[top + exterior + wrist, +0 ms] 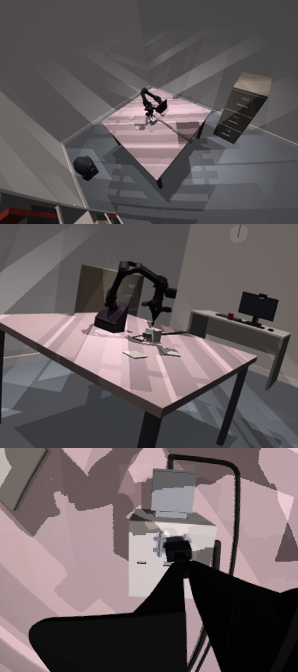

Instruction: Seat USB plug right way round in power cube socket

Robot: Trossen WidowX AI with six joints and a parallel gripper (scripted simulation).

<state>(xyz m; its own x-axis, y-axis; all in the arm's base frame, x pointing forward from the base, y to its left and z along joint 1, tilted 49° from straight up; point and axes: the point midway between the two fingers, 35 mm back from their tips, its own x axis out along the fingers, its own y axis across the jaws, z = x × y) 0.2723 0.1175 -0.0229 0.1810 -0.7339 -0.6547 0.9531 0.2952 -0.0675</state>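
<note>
The dark USB plug is 2 cm below my gripper tip.
</note>
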